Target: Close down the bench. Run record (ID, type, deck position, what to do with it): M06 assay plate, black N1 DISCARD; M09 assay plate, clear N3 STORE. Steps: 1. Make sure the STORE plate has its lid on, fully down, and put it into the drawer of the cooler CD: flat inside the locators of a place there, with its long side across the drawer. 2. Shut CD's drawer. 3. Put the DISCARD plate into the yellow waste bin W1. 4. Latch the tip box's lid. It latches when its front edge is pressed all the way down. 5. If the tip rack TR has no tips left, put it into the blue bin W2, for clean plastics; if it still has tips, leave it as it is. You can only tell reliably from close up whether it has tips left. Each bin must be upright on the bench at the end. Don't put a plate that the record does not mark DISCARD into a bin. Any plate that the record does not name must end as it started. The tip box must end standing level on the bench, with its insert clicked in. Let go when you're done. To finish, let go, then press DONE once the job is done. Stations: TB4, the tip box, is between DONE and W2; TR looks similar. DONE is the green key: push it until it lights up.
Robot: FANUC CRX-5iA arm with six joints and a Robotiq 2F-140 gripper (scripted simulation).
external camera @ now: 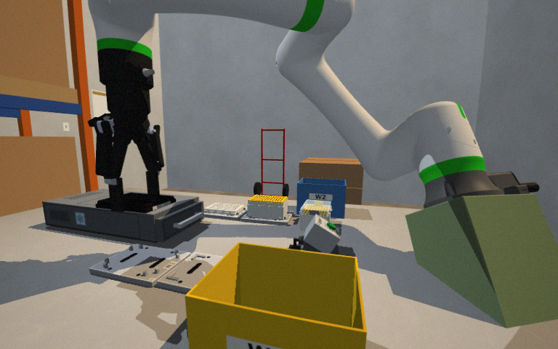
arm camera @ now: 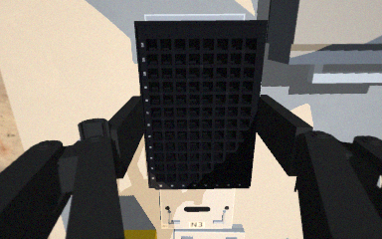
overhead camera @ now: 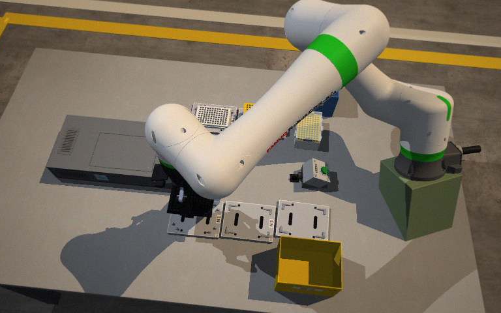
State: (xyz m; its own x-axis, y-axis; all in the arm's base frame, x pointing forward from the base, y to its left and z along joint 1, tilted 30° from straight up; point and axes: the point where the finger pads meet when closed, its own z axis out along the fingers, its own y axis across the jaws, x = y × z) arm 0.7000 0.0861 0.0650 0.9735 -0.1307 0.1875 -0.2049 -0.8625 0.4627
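The yellow bin W1 is 320 mm behind my hand, 200 mm to the left of it and 130 mm below it. From my hand the other things lie so: black assay plate 20 mm below; cooler drawer 220 mm to the right, 130 mm below, 120 mm ahead; cooler CD 230 mm to the right, 170 mm ahead, 120 mm below.
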